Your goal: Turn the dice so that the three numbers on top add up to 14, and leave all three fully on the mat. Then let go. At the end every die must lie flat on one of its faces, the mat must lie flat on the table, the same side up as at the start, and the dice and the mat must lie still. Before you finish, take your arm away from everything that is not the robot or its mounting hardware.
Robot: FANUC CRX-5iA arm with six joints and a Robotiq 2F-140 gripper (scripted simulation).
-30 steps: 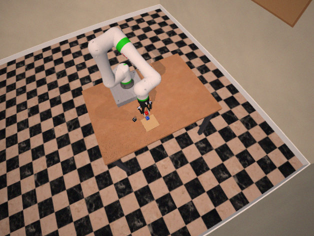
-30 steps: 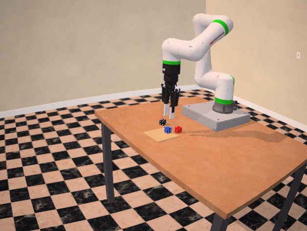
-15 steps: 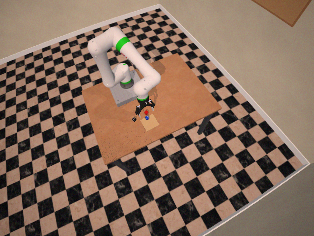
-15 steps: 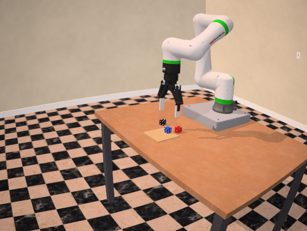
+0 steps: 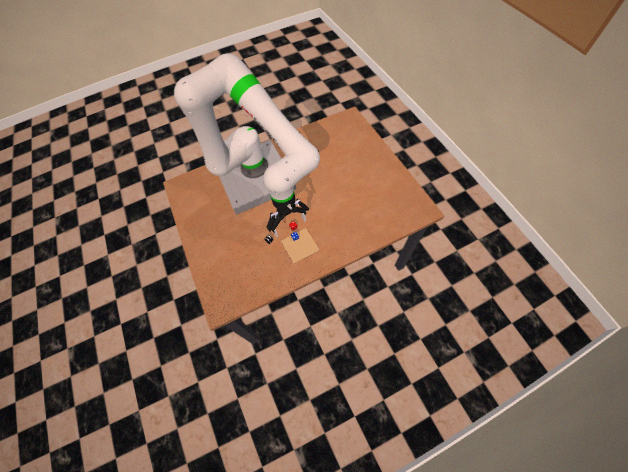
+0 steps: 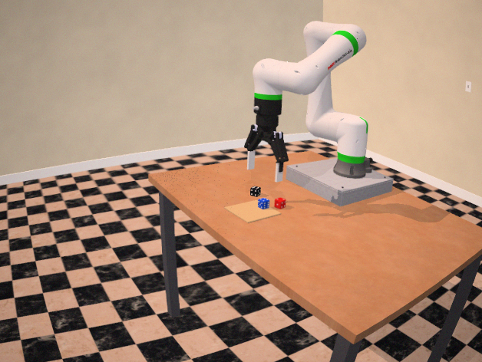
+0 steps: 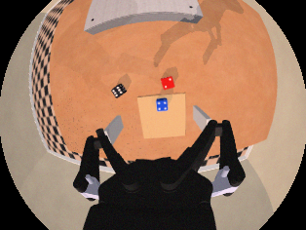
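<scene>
My hand is 5 cm past the black die, 10 cm to the left of it and 11 cm above it. The rest, counted from my hand: blue die (1 cm to the left, 11 cm below); tan mat (5 cm ahead, 1 cm to the left, 13 cm below); red die (5 cm behind, 3 cm to the left, 11 cm below).
</scene>
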